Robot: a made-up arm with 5 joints.
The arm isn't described. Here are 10 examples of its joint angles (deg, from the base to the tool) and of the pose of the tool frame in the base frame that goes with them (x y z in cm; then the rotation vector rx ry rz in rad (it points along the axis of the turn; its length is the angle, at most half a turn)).
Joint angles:
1: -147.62 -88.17 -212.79 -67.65 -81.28
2: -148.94 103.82 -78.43 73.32 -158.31
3: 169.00 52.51 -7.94 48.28 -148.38
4: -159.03 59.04 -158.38 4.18 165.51
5: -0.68 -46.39 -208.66 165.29 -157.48
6: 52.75 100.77 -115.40 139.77 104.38
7: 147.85 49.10 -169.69 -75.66 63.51
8: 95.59 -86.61 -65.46 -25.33 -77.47
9: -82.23 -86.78 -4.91 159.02 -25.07
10: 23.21 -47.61 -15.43 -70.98 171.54
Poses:
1: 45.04 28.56 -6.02 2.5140 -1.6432 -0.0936
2: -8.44 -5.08 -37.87 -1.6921 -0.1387 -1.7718
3: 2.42 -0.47 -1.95 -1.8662 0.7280 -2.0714
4: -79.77 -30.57 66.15 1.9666 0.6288 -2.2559
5: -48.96 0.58 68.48 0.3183 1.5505 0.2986
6: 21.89 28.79 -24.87 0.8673 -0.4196 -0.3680
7: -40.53 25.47 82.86 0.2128 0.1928 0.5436
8: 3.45 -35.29 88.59 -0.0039 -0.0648 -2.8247
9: -0.67 4.92 30.00 -1.8100 0.9860 0.8137
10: 18.02 7.73 62.85 -0.2196 0.7741 0.2434
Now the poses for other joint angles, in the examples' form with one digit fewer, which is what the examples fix.
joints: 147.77 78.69 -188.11 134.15 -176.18
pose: -64.2 40.5 31.3 2.824 -0.919 0.631
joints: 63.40 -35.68 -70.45 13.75 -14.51
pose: 14.9 29.7 90.7 -1.430 -1.156 -1.745
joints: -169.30 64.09 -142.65 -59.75 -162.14
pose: -76.5 -14.5 54.0 0.977 -0.061 -2.491
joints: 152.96 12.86 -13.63 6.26 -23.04
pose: -30.1 15.3 5.8 0.107 3.052 -0.062
